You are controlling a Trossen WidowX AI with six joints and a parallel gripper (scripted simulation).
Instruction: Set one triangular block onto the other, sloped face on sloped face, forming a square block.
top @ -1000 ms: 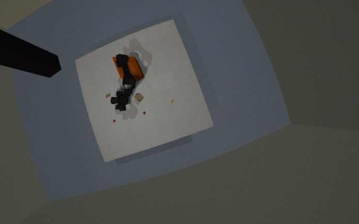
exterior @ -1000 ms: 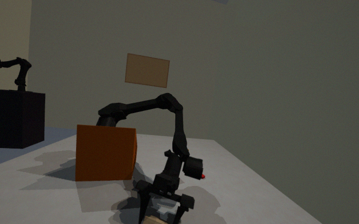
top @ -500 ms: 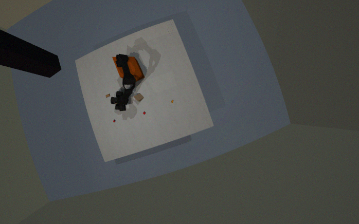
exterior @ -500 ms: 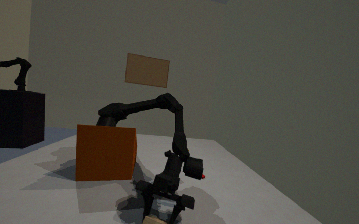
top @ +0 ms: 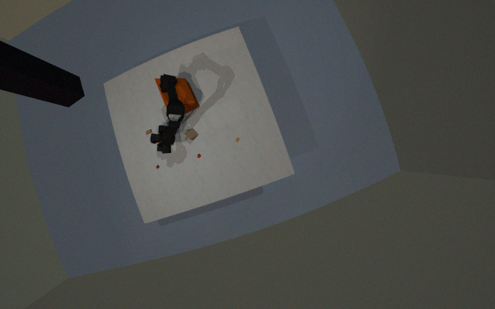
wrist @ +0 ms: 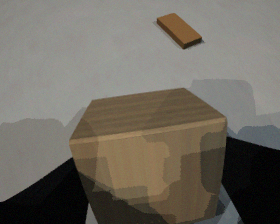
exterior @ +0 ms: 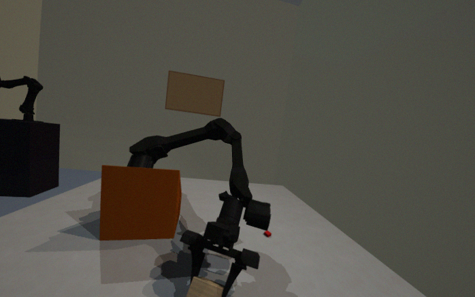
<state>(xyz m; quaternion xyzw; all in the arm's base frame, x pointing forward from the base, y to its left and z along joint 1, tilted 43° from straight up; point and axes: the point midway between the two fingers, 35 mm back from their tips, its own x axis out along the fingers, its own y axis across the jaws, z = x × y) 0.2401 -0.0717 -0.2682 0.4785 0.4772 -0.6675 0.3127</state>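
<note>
The tan piece lies 110 mm behind my gripper tip, 90 mm to the right of it and 30 mm below it. From my gripper tip the other things lie so: tan triangular block (10 mm above); then orange piece (270 mm ahead, 540 mm to the left, 30 mm below); then red cube (250 mm ahead, 220 mm to the left, 30 mm below).
</note>
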